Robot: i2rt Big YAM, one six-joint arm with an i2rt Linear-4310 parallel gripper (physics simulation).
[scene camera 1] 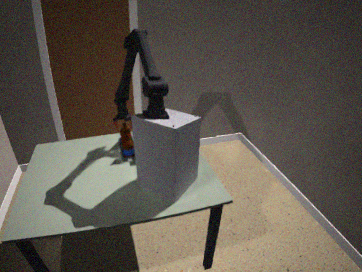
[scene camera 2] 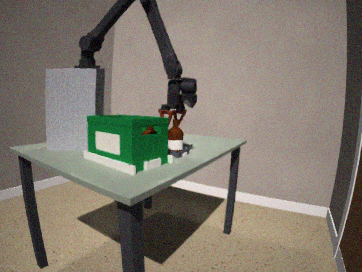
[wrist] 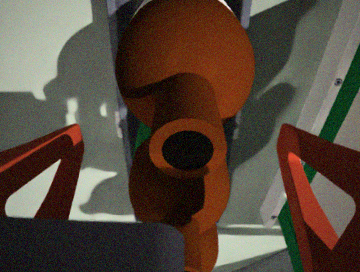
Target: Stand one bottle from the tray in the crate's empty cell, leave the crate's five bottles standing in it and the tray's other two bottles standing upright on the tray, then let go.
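Frame: origin at the arm's base, x left, y back, z up, level; metres.
Where they show: gripper, fingertip midpoint: (scene camera 2: 172, 126) (wrist: 180, 135); arm's base, origin of the base link: (scene camera 1: 155, 116) (scene camera 2: 87, 68).
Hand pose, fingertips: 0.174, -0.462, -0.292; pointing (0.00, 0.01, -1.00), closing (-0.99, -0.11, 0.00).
Things, the pixels of their centre, and the offset from my fingertips, as dx, dy, dz. "spot": a spot on its surface instead. Level surfaces: height alone.
- bottle, body centre: (wrist: 184, 62) (scene camera 2: 175, 136) +0.000, -0.019, -0.044
- blue label, surface spot: (scene camera 1: 126, 140) spot: -0.011, +0.168, +0.004
- dark tray, surface spot: (wrist: 114, 45) spot: +0.051, -0.004, -0.100
- green crate, body centre: (scene camera 2: 126, 139) -0.232, +0.048, -0.038
- Brown glass, body centre: (scene camera 2: 149, 141) -0.190, -0.042, -0.041
- pale green table, its level: dz -0.126
My gripper (scene camera 1: 123, 123) (scene camera 2: 173, 119) (wrist: 180, 135) is open, with nothing held. Its red fingers stand wide to either side of a brown bottle's neck, apart from it. This bottle (wrist: 185, 55) stands upright, its open mouth facing the wrist camera. Parts of two more brown bottles show below it in the wrist view, partly hidden. A brown bottle with a white label (scene camera 2: 175, 133) stands under the gripper; scene camera 1 shows one with a blue label (scene camera 1: 126, 140). The dark tray (scene camera 2: 188, 149) (wrist: 114, 45) is under the bottles. The green crate (scene camera 2: 149, 150) (wrist: 344, 80) stands beside it; its cells are hidden.
A grey pedestal (scene camera 1: 162, 155) (scene camera 2: 70, 110) carries the arm and hides the crate in scene camera 1. White strips (scene camera 2: 107, 161) (wrist: 320, 75) run along the crate's base. Brown glass (scene camera 2: 149, 131) shows through the crate's handle hole. The pale green table (scene camera 1: 70, 200) (scene camera 2: 220, 148) bears everything.
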